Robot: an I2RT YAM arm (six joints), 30 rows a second.
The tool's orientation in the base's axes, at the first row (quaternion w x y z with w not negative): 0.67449, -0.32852, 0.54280, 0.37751
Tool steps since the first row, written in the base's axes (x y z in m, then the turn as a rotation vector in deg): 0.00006, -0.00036, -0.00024, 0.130, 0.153, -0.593; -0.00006, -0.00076, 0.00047, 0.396, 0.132, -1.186; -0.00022, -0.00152, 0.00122, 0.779, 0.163, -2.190; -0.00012, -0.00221, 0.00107, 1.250, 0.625, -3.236; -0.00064, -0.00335, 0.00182, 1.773, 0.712, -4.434; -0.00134, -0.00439, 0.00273, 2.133, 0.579, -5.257; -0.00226, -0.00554, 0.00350, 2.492, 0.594, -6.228; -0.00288, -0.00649, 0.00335, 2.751, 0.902, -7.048; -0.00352, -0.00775, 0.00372, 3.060, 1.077, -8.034
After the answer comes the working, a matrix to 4 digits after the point.
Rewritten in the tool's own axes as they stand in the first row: 0.00019, -0.00022, -0.00032, 0.621, -0.016, 0.078; -0.00058, -0.00034, -0.00059, 1.233, -0.237, 0.073; -0.00146, -0.00061, -0.00117, 2.270, -0.520, 0.089; -0.00140, -0.00103, -0.00173, 3.425, -0.663, 0.508; -0.00238, -0.00118, -0.00281, 4.678, -1.032, 0.602; -0.00351, -0.00112, -0.00386, 5.510, -1.383, 0.502; -0.00456, -0.00092, -0.00514, 6.509, -1.654, 0.499; -0.00464, -0.00086, -0.00628, 7.392, -1.697, 0.728; -0.00527, -0.00094, -0.00759, 8.424, -1.844, 0.835
The tool's axes in the first row as the columns of a matrix, in the base's axes (rounded; the answer above uses it unrounded):
0.1257, -0.8659, 0.4842
0.1526, 0.4991, 0.8530
-0.9803, -0.0333, 0.1949

